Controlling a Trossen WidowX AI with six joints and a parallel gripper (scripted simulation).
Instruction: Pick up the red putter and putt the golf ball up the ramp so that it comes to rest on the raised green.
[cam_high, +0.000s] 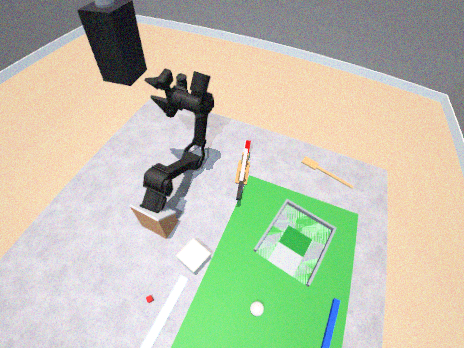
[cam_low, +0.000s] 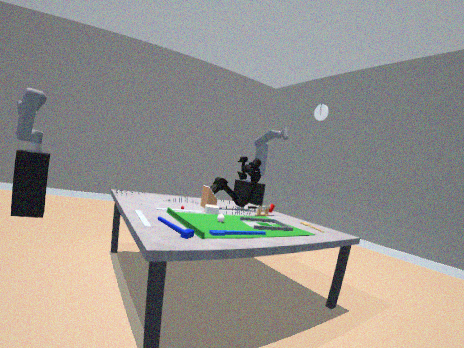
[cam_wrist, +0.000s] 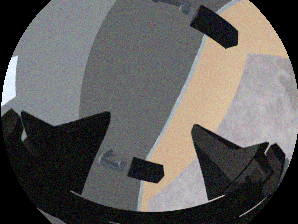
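Now: the white block 410 mm to the right of my gripper tip, 310 mm below it and 310 mm ahead of it. The rest, counted from my gripper tip: small wooden piece (380 mm ahead, 300 mm below, 10 mm to the right); red putter (380 mm ahead, 270 mm below, 20 mm to the right); red cube (580 mm to the right, 320 mm below, 230 mm ahead).
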